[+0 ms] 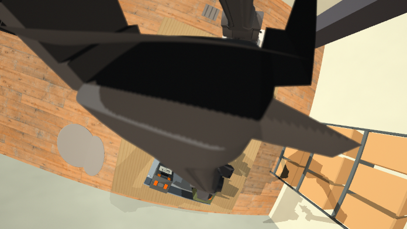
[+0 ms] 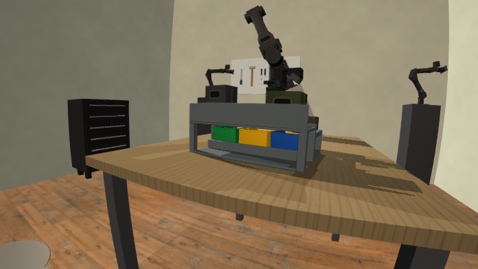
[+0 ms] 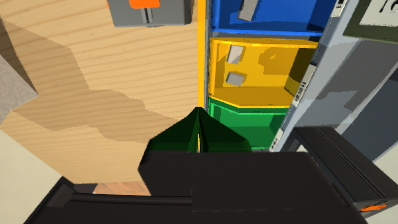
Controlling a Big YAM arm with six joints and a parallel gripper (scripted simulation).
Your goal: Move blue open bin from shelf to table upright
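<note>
The yellow rod lies 110 mm below my hand. From my hand the other things lie so: grey case 120 mm to the left, 100 mm below, 30 mm behind; green bin 130 mm below, 120 mm to the right, 90 mm ahead; yellow bin 130 mm below, 110 mm ahead, 10 mm to the right.
</note>
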